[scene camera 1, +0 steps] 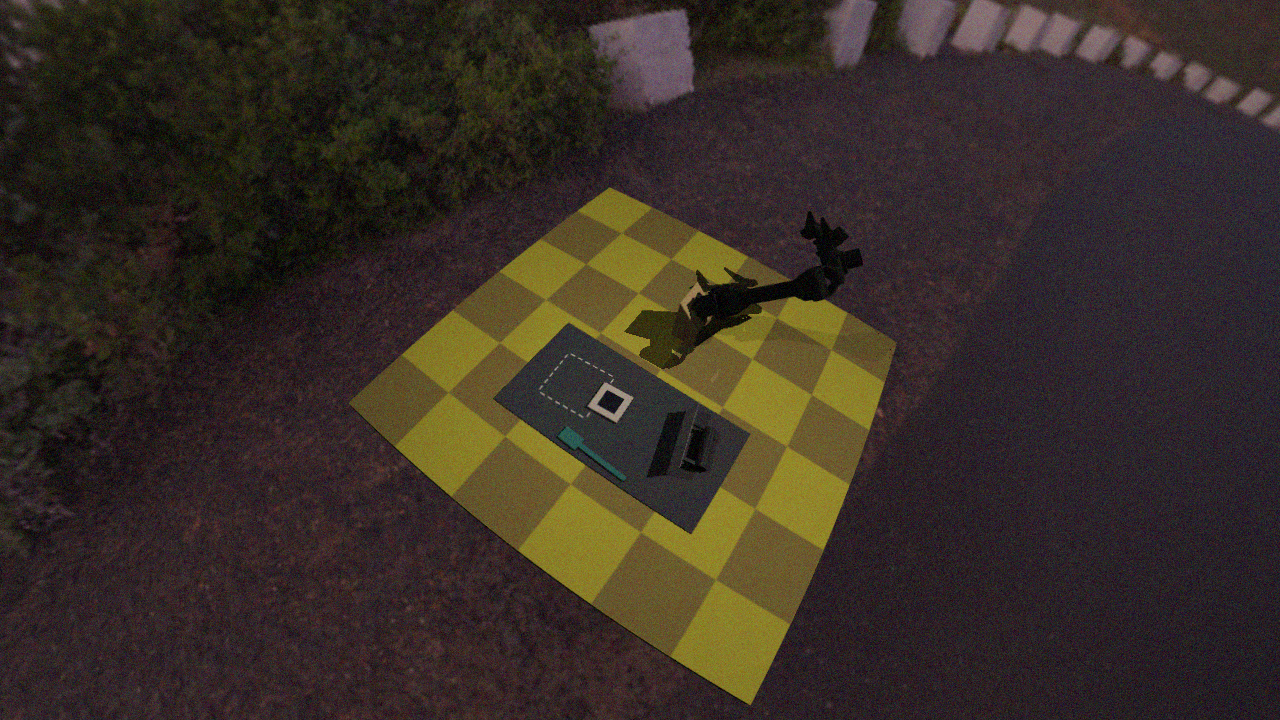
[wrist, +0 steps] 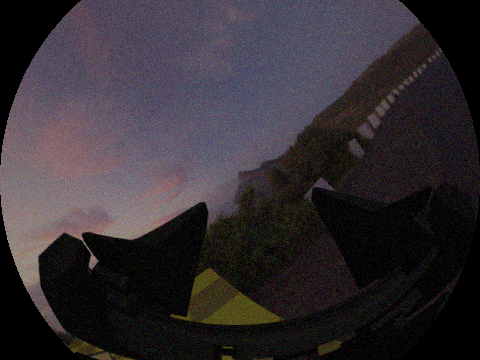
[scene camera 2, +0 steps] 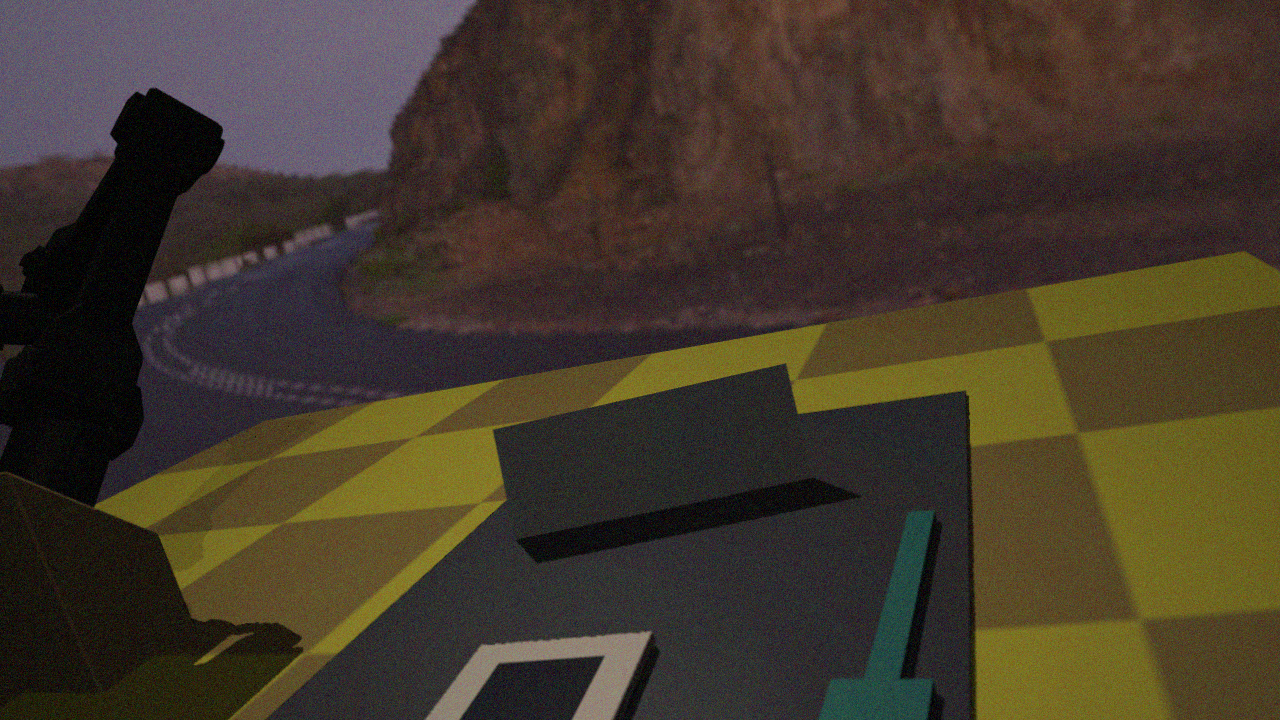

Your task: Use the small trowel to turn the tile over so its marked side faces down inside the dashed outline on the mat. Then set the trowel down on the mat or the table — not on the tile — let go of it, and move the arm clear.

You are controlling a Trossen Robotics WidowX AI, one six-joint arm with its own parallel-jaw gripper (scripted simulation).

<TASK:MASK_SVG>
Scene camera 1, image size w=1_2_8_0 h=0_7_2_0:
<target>my gripper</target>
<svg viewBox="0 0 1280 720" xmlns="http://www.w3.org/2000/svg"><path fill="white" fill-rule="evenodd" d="M808 211L805 228L801 230L802 237L808 240L816 238L812 242L817 247L818 252L816 253L819 258L824 254L829 254L835 250L838 251L837 246L842 245L844 240L848 239L848 234L841 227L836 227L832 231L824 217L821 218L821 225L818 224L812 211Z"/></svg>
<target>tile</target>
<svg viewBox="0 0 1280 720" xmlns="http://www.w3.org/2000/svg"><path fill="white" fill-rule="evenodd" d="M604 382L587 408L617 424L633 400L633 397Z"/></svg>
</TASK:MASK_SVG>
